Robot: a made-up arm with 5 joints.
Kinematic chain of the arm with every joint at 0, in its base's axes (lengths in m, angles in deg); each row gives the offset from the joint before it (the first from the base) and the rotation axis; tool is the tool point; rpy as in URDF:
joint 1: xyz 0.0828 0 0.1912 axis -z
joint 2: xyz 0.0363 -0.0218 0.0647 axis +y
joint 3: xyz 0.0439 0 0.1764 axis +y
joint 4: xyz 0.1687 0 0.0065 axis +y
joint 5: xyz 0.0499 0.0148 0 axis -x
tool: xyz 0 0 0 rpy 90 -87.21 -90
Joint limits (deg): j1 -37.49..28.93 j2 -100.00..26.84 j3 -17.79..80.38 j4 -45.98..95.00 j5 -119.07..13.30
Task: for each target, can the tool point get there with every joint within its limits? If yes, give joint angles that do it. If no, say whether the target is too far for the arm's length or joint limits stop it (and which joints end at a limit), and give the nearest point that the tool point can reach.
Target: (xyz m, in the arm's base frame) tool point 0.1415 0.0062 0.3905
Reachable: yes | joints -12.85 -85.72 57.55 37.04 -67.90
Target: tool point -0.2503 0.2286 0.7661
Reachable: no: too far | nearest point -0.0939 0.0896 0.5286 | short by 0.317 m
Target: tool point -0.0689 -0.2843 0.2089
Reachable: no: joint limits stop it (at a limit: joint 1, joint 2, joint 3, joint 4) | nearest point -0.1330 -0.1744 0.4287 | short by 0.254 m
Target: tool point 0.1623 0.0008 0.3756
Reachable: yes | joints -5.62 -80.77 64.66 21.81 -2.67
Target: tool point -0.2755 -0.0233 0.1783
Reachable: no: joint limits stop it (at a limit: joint 2, joint 3, joint 4) | nearest point -0.1941 -0.0180 0.4287 | short by 0.263 m
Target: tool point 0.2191 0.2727 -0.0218
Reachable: no: joint limits stop it (at a limit: joint 1, joint 2) | nearest point 0.2579 0.1255 0.1832 | short by 0.255 m
